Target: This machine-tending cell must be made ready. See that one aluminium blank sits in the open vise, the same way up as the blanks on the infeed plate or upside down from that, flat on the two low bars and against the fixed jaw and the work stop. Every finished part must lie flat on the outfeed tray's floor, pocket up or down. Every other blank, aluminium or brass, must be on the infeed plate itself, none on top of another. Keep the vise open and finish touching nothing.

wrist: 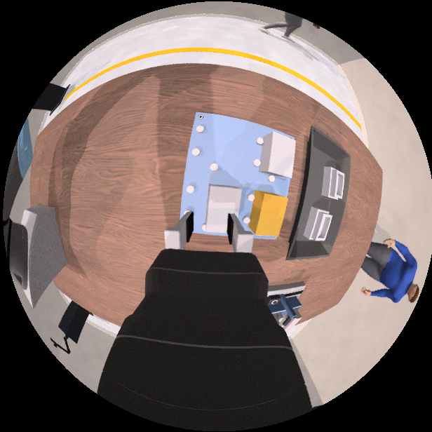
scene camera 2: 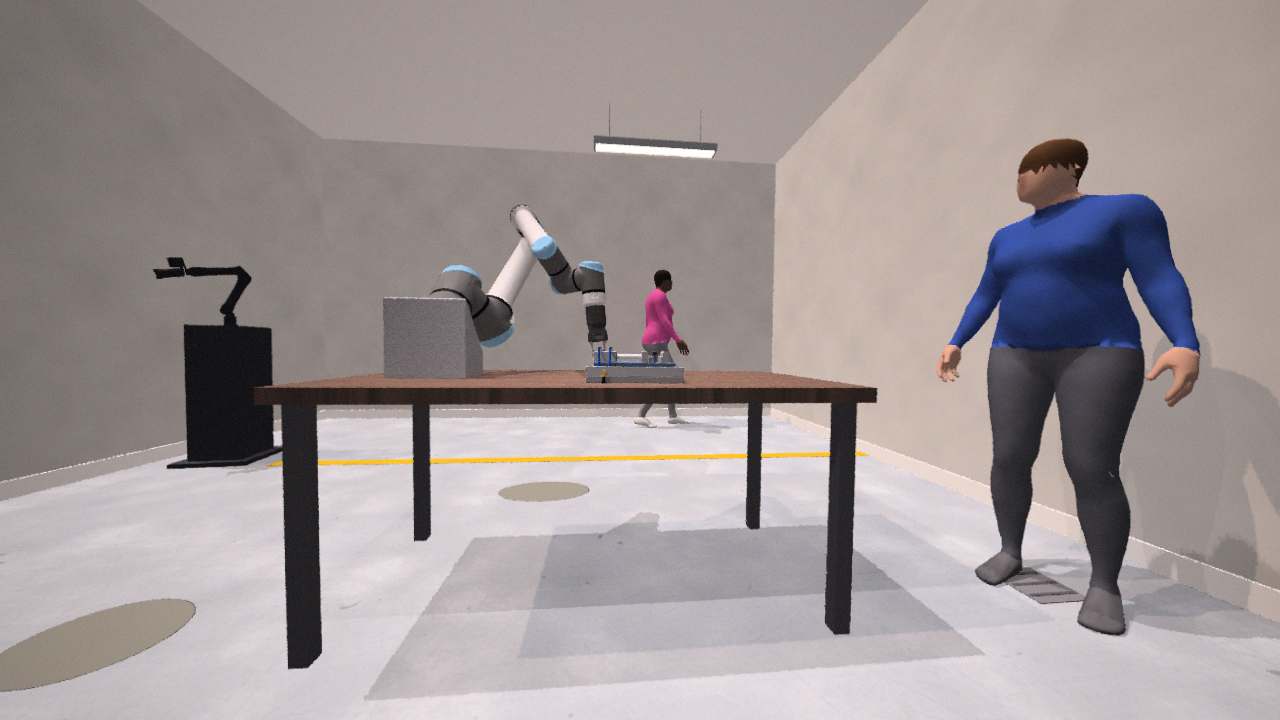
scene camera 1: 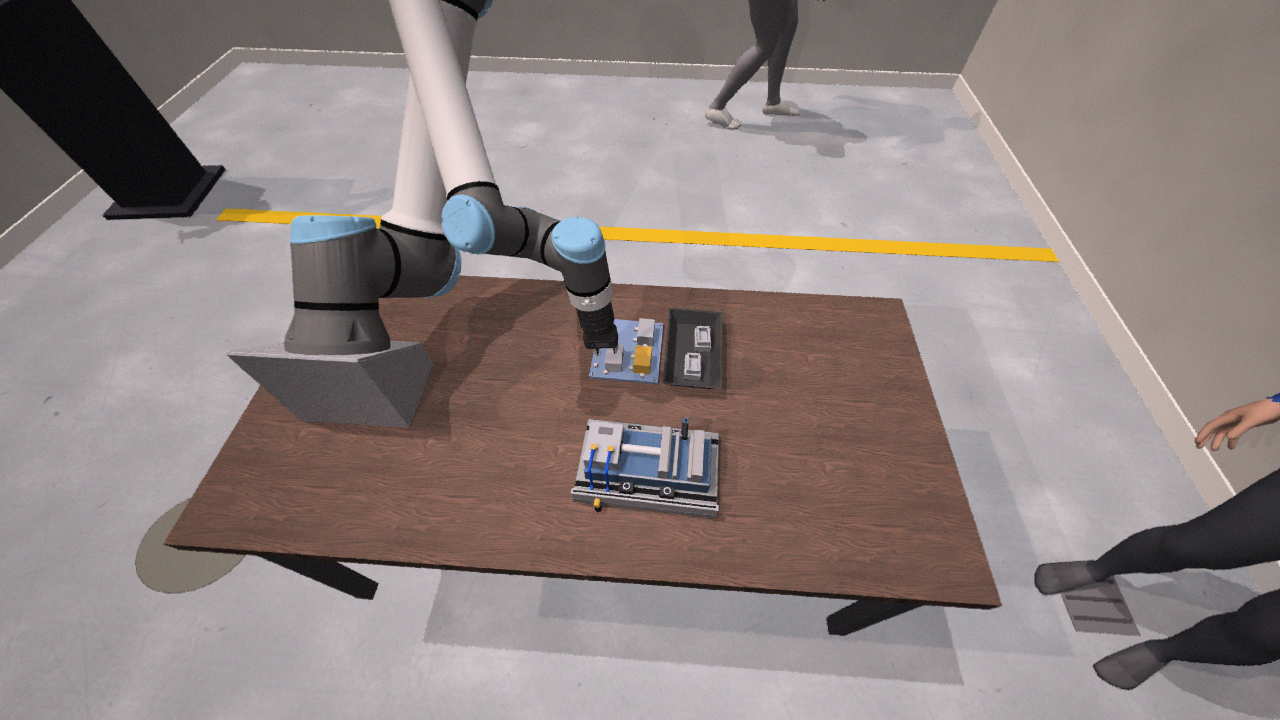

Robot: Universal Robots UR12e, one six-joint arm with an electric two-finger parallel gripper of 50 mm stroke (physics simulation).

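Frame: origin at the arm's base, x left, y back, z up, level; centimetres.
Where they show: gripper, fingertip midpoint: (scene camera 1: pixel 606 350); arm's base, link origin: (scene camera 2: pixel 442 322) (scene camera 1: pixel 340 348).
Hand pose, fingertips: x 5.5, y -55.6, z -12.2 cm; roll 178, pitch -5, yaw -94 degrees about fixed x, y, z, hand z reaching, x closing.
Observation:
Each offset is from my fingertips to the centre of the thing. "pt": to the spot under its first point.
My gripper (scene camera 1: pixel 606 350) (scene camera 2: pixel 597 345) (wrist: pixel 210 221) is open and empty, pointing down by the near left part of the infeed plate {dx +4.7, dy -5.2, dz -6.2 cm} (scene camera 1: pixel 628 375) (wrist: pixel 230 135). In the wrist view, an aluminium blank {dx +0.6, dy -1.8, dz -4.0 cm} (scene camera 1: pixel 614 360) (wrist: pixel 223 207) on the plate shows partly between the fingers, shifted toward the right finger, which overlaps its near edge; contact cannot be told. A brass blank {dx -0.4, dy -8.8, dz -4.0 cm} (scene camera 1: pixel 642 360) (wrist: pixel 269 213) and another aluminium blank {dx +8.5, dy -10.2, dz -4.0 cm} (scene camera 1: pixel 646 331) (wrist: pixel 278 154) stand apart on the plate's right side. Two finished parts {pt dx +5.7, dy -24.5, dz -3.3 cm} (scene camera 1: pixel 702 336) (wrist: pixel 336 183) lie in the outfeed tray (scene camera 1: pixel 680 344) (wrist: pixel 325 150), pockets up. The vise {dx -27.8, dy -8.4, dz -1.7 cm} (scene camera 1: pixel 644 467) (wrist: pixel 285 304) is open, with no blank visible between its jaws.
White pins stand on the infeed plate around the blanks. The tray's raised walls are right of the plate. The vise's upright work stop {dx -24.0, dy -16.2, dz +2.4 cm} (scene camera 1: pixel 685 428) and blue hoses {pt dx -32.0, dy +0.0, dz +4.3 cm} (scene camera 1: pixel 608 467) rise nearer the table's front edge. The robot's grey pedestal (scene camera 1: pixel 335 385) is at left. Two people stand beyond the table.

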